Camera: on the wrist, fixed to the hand. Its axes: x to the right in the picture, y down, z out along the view.
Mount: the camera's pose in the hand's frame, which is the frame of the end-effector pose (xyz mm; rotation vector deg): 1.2 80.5 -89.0 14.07 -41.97 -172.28
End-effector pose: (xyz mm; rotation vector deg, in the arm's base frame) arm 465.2 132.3 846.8 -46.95 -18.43 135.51
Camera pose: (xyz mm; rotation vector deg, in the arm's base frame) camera 482.5 72.4 744.3 41.58 -36.35 -23.44
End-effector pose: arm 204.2 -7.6 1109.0 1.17 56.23 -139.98
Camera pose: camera 225.0 0.5 991.1 66.99 14.41 35.97
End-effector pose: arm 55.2 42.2 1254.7 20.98 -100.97 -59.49
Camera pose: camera 149.6 46.0 1328.7 -86.51 2.69 63.58
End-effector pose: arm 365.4 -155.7 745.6 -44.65 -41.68 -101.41
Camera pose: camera 426.7 -249.0 701.6 -19.26 62.42 51.27
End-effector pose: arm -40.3 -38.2 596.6 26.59 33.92 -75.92
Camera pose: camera 26.8 32.0 526.1 46.71 1.32 107.45
